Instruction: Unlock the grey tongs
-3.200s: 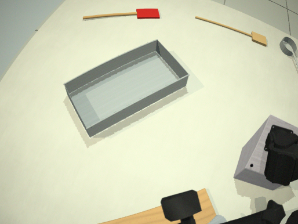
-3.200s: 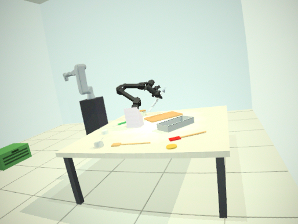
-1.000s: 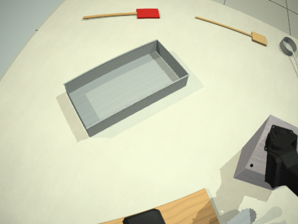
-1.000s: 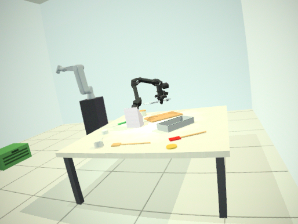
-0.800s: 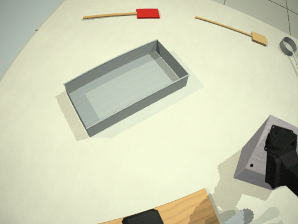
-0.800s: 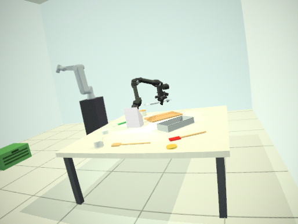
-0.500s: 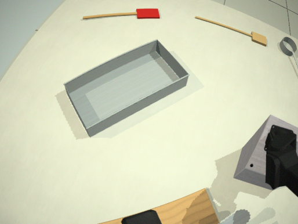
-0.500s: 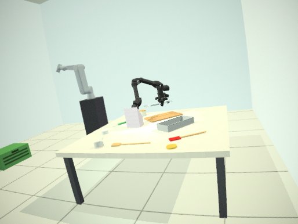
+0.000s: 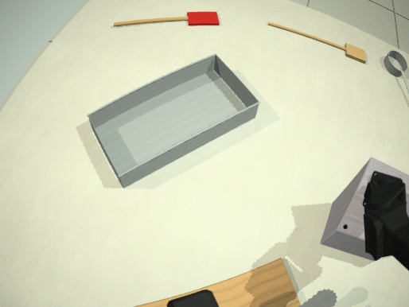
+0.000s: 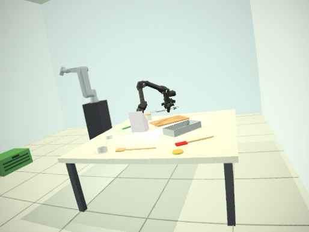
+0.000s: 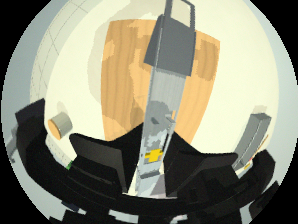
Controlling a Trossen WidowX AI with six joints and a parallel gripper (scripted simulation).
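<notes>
The wooden board is 10 mm behind my gripper tip and 90 mm below it. Round my gripper tip: red spatula 310 mm ahead, 720 mm to the right, 90 mm below; then grey roasting tin 200 mm ahead, 410 mm to the right, 70 mm below; then yellow lock piece 40 mm above.
</notes>
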